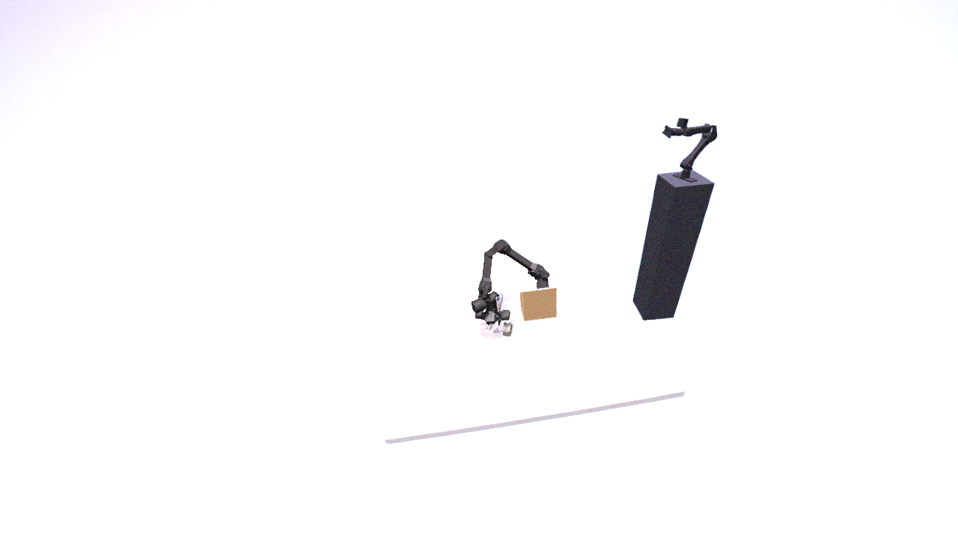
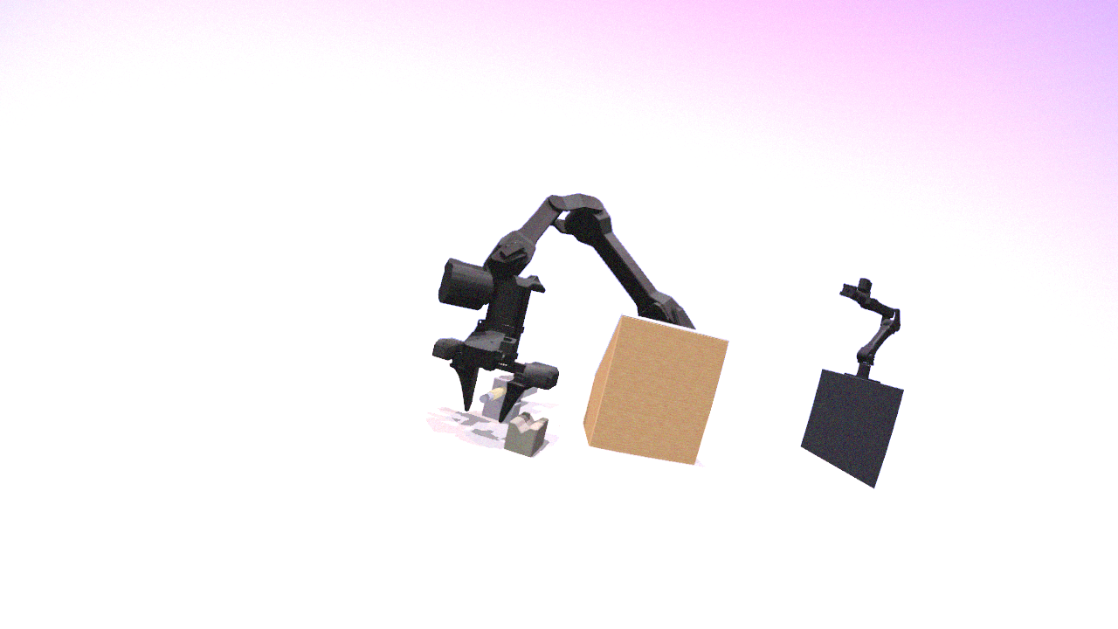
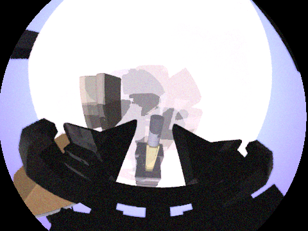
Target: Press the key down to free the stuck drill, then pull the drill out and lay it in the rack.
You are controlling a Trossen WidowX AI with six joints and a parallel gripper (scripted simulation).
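My gripper tip is 4 cm to the left of the yellowish key, 3 cm below it and 1 cm past it. Also, from my gripper tip: v-notched rack 7 cm behind, 4 cm to the left; pale grey block 14 cm to the right, 3 cm behind, 2 cm above; thin dark pin 16 cm to the right, 4 cm above, 3 cm behind.
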